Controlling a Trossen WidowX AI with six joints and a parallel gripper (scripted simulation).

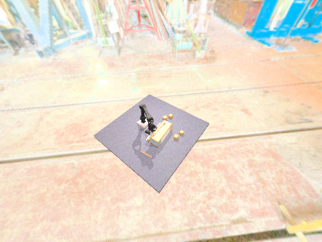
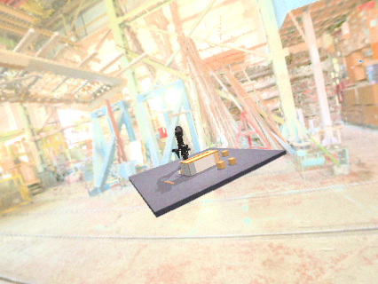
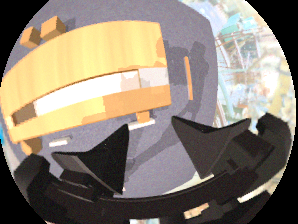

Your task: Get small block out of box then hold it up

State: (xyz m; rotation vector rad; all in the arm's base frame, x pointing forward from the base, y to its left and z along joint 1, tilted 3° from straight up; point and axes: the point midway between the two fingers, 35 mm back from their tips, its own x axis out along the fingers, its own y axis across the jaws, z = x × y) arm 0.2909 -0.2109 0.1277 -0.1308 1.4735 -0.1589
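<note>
Now: gripper tip 4 cm past the small orange block, 2 cm to the left of it and 13 cm above it. From my gripper tip the other things lie so: thin orange stick: 6 cm ahead, 23 cm to the right, 15 cm below; clear-fronted box: 5 cm ahead, 14 cm to the left, 9 cm below.
</note>
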